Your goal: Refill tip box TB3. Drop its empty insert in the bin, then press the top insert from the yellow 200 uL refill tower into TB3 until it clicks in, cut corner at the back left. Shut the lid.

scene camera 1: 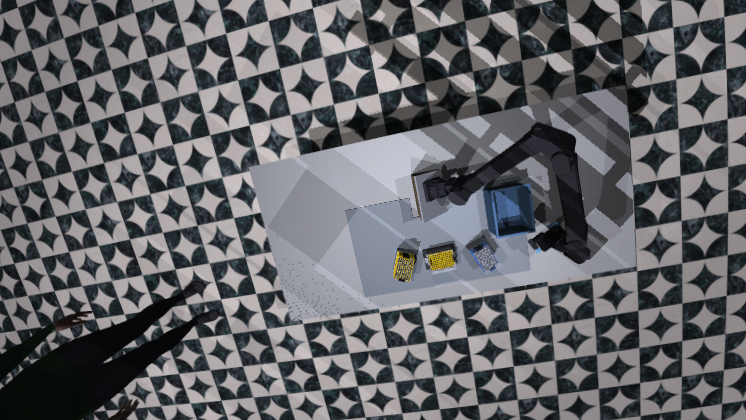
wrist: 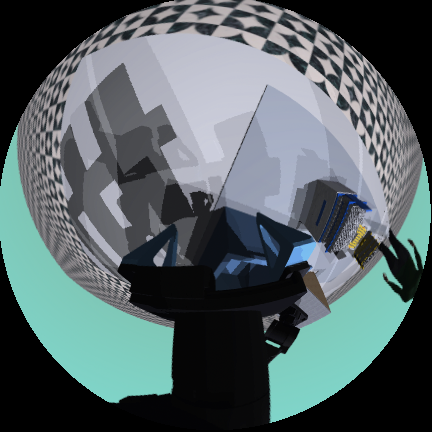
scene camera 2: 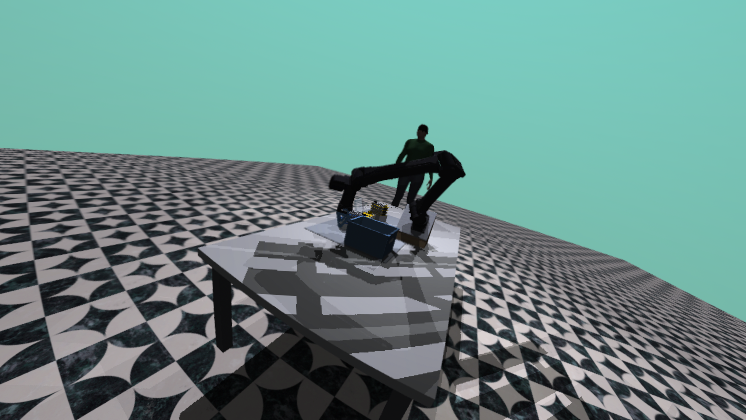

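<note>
My gripper (scene camera 1: pixel 429 188) (scene camera 2: pixel 342 212) (wrist: pixel 214 222) is open and empty. It hangs over a pale slab with a brown edge (scene camera 1: pixel 430 207) (wrist: pixel 316 290), left of the blue bin (scene camera 1: pixel 508 210) (scene camera 2: pixel 370 237) (wrist: pixel 241 252). Three tip items stand in a row on the grey mat (scene camera 1: pixel 375 235) near the front edge: a yellow tower (scene camera 1: pixel 404 264), a box with a yellow top (scene camera 1: pixel 440 257) (wrist: pixel 365 245), and a blue one (scene camera 1: pixel 483 256) (wrist: pixel 342 223). I cannot read any labels, so I cannot tell which is TB3. The gripper is well apart from all three.
The arm's base (scene camera 1: pixel 565 245) stands at the table's right end, beside the bin. A person (scene camera 2: pixel 415 159) stands beyond the table, and a hand (wrist: pixel 402 261) shows in the wrist view. The table (scene camera 1: pixel 302 208) (scene camera 2: pixel 365 307) stands on a patterned floor.
</note>
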